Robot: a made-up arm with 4 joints.
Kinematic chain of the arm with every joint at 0, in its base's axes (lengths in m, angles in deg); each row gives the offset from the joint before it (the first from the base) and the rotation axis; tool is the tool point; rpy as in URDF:
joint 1: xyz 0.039 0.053 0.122 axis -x
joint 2: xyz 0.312 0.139 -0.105 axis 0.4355 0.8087 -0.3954
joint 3: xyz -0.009 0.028 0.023 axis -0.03 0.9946 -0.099
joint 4: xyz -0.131 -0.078 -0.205 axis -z
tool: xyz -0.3 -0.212 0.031 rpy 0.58 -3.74 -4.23
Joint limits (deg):
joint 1: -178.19..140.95
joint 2: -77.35..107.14
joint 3: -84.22..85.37
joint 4: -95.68..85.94
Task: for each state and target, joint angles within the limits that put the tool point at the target. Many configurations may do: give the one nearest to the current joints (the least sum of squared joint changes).
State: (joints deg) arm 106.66 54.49 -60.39 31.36
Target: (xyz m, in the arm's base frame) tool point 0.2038 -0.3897 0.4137
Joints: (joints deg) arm 111.08 26.45 -68.44 -14.83
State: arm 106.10 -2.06 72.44 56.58
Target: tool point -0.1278 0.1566 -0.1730
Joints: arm 78.77 -41.46 80.60 62.72
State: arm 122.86 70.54 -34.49 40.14
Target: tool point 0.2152 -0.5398 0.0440
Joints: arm 140.95 50.05 -66.23 85.78
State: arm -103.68 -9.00 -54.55 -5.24
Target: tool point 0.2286 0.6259 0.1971
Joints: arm -100.32 3.56 -58.48 17.32
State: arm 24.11 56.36 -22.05 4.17
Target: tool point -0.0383 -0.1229 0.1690
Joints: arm 37.84 36.64 22.29 -40.73
